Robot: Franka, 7 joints.
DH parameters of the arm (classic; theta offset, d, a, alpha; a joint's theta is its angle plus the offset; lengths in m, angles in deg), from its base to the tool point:
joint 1: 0 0.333 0 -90
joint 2: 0 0 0 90
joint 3: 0 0.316 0.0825 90
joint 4: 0 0 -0.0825 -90
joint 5: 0 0.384 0 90
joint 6: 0 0 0.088 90
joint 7: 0 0.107 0 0
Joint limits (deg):
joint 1: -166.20..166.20
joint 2: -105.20..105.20
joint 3: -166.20..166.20
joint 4: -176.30..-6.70
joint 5: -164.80..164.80
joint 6: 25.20..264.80
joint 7: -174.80..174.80
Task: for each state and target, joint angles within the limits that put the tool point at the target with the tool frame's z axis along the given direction. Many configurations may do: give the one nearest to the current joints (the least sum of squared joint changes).
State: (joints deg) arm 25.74 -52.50 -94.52 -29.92 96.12 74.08 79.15
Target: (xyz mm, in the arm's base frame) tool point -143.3 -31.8 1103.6 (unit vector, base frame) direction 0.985 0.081 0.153
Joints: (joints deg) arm -3.44 -19.21 -91.01 -6.93 97.88 78.75 79.15
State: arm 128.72 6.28 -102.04 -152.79 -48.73 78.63 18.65
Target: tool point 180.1 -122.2 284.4 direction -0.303 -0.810 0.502
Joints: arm 120.54 21.65 -111.65 -176.14 -68.44 73.12 18.65
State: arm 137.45 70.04 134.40 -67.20 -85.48 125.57 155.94
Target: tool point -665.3 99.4 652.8 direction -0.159 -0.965 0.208
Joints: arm 143.11 104.39 150.45 -73.57 -49.24 110.26 155.94
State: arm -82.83 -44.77 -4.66 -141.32 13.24 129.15 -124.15
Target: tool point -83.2 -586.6 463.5 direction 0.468 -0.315 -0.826
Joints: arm -91.12 4.04 -9.56 -111.88 39.49 123.93 -124.15
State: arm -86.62 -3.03 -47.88 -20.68 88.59 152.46 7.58
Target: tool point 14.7 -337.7 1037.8 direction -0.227 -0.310 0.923
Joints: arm -66.47 28.80 -52.37 -9.29 82.95 205.08 7.58
